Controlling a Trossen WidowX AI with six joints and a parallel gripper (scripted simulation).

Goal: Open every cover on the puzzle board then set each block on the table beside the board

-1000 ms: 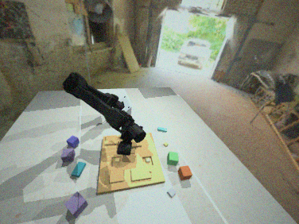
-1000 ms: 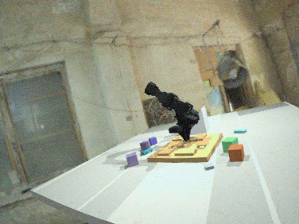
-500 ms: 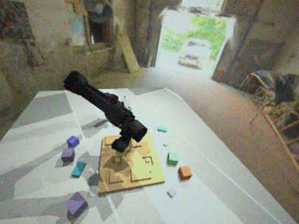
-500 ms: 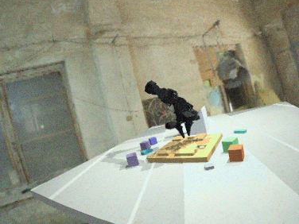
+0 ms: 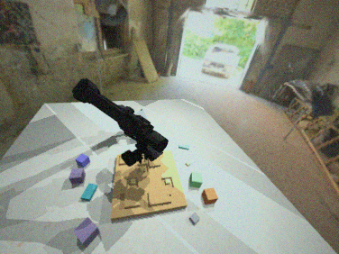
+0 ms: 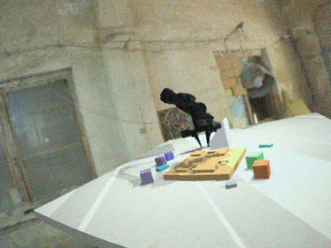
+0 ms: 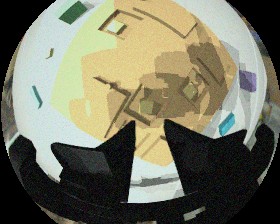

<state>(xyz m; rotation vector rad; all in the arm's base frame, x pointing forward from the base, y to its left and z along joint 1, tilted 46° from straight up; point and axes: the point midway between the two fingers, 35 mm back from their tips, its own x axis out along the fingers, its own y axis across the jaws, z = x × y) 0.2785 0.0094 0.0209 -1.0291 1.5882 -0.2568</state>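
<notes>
Now: the tan puzzle board 50 mm ahead of my gripper tip and 50 mm below it. From my gripper tip the other things lie so: teal piece 100 mm behind, 270 mm to the left, 70 mm below; then teal block 60 mm ahead, 230 mm to the right, 70 mm below; then green block 120 mm ahead, 230 mm to the left, 50 mm below.
</notes>
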